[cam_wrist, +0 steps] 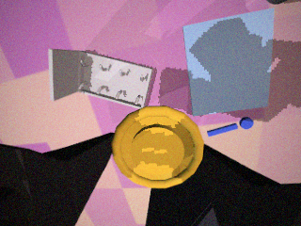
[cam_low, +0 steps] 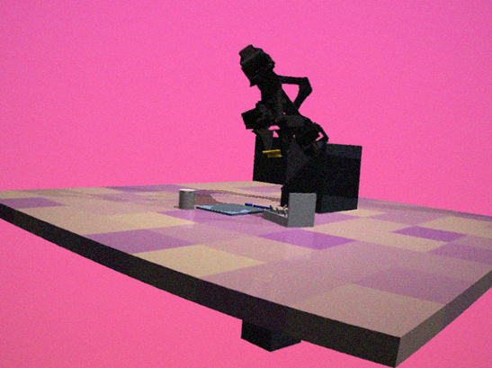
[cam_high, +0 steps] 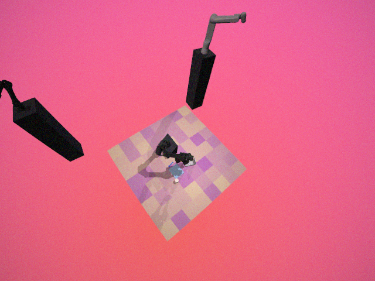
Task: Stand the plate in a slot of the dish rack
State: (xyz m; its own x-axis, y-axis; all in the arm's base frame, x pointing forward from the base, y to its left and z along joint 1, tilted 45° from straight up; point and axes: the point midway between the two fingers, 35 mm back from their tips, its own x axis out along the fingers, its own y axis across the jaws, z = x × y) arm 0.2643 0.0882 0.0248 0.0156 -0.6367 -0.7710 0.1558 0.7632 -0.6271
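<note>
Now: the grey dish rack 3 cm ahead of my gripper tip, 9 cm to the left of it and 13 cm below it. Round my gripper tip: yellow plate (1 cm above); then small pale cup (15 cm ahead, 17 cm to the right, 13 cm below); then blue mat (4 cm ahead, 11 cm to the right, 15 cm below).
</note>
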